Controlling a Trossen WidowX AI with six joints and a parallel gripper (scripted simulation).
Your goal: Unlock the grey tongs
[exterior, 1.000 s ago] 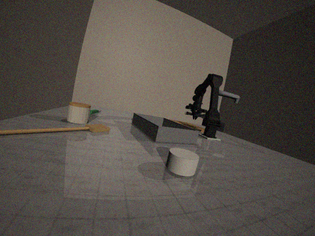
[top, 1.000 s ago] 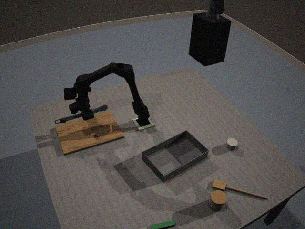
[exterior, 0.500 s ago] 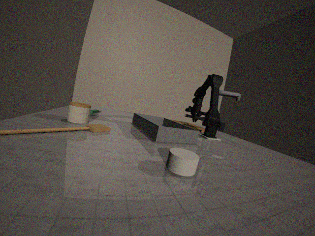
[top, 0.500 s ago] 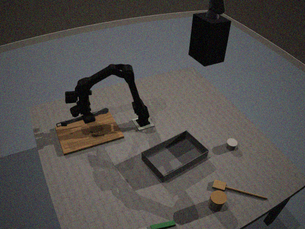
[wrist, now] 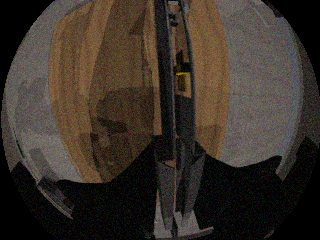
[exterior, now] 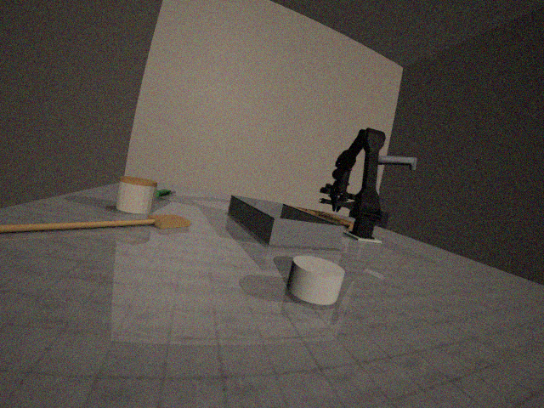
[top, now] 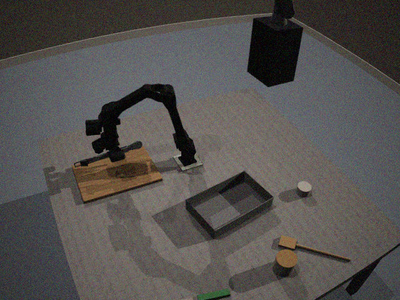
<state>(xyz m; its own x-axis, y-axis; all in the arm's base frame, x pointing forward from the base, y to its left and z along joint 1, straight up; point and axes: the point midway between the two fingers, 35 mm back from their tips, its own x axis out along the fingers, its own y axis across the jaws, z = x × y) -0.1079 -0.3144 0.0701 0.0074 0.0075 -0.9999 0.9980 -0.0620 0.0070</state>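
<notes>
The wooden board lies 4 cm below my gripper tip, 4 cm ahead of it and 1 cm to the right of it. The rest, counted from my gripper tip: white cylinder 67 cm to the left, 52 cm ahead, 3 cm below; cork-topped jar 79 cm ahead, 34 cm to the left, 1 cm below; roasting tin 43 cm ahead, 33 cm to the left, 2 cm below.
</notes>
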